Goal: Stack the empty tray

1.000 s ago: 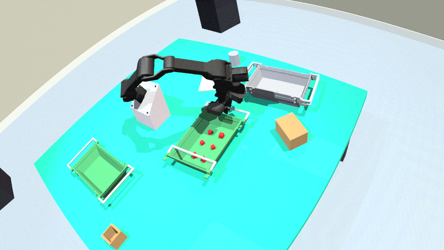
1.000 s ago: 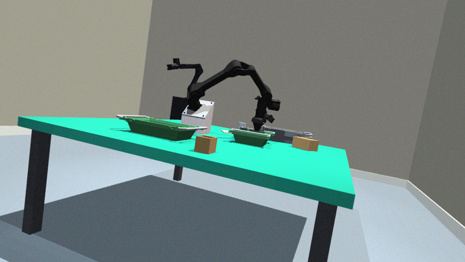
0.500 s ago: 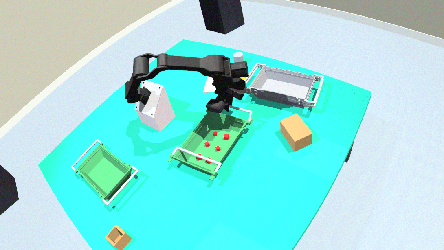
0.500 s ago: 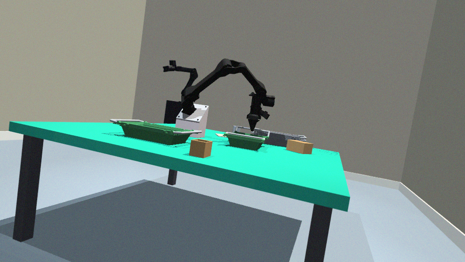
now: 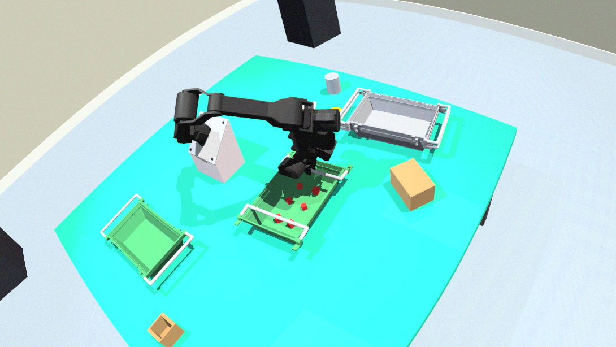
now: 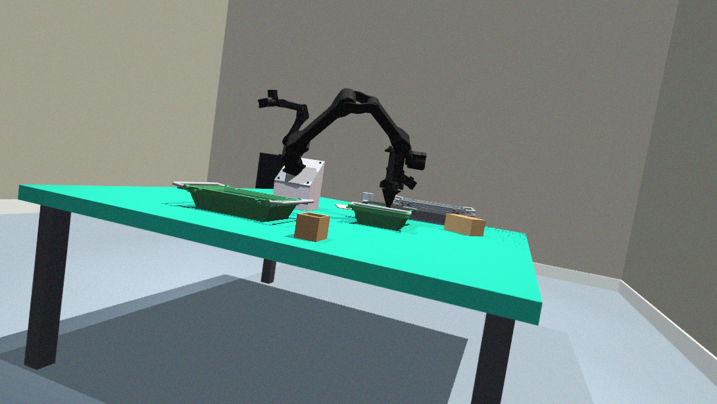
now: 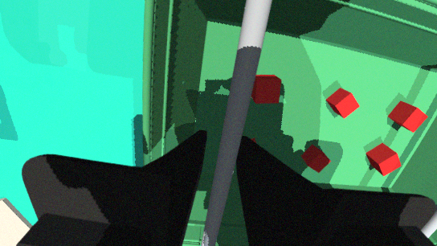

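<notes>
My gripper tip is now 50 cm to the left of the green tray, 23 cm past it and 1 cm above it. Also, from my gripper tip: grey cylinder 39 cm to the left, 28 cm behind, 1 cm below; then white card 28 cm behind, 21 cm to the left, 5 cm below; then yellow disc 28 cm to the left, 17 cm behind, 4 cm below.
</notes>
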